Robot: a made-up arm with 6 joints.
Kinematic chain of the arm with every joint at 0, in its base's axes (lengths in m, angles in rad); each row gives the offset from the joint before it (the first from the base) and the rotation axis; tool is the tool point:
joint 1: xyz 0 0 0.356 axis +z
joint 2: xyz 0.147 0 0 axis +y
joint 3: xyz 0 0 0.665 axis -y
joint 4: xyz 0 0 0.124 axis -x
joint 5: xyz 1.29 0 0 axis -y
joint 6: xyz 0.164 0 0 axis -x
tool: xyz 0 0 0
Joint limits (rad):
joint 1: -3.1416..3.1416
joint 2: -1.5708..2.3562
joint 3: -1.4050..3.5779
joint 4: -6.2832..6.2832
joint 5: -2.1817..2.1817
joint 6: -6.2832..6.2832
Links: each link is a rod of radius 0.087 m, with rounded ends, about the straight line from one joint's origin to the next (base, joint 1, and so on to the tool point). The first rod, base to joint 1, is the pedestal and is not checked.
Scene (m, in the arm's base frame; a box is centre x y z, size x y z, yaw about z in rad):
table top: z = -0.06
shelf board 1: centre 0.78 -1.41 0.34 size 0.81 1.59 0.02 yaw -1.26
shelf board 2: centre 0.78 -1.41 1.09 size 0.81 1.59 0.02 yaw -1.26
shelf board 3: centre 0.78 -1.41 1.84 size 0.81 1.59 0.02 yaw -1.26
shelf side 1: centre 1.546 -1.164 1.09 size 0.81 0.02 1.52 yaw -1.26
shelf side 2: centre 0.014 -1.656 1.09 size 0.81 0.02 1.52 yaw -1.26
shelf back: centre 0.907 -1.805 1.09 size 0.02 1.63 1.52 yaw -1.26
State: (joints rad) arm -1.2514 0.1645 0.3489 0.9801 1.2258 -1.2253
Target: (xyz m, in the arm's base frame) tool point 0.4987 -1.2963 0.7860
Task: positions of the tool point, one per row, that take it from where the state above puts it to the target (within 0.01 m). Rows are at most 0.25 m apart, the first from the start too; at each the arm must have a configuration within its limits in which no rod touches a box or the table.
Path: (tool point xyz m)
1: 0.5446 -1.2329 1.5092
2: 0.4848 -1.0463 1.5084
3: 0.4288 -0.8723 1.4651
4: 0.4177 -0.9057 1.2443
5: 0.3963 -0.9101 1.0162
6: 0.3665 -0.8848 0.7860
7: 0.4075 -1.0103 0.8178
8: 0.4520 -1.1498 0.8187
9: 0.4987 -1.2963 0.7860

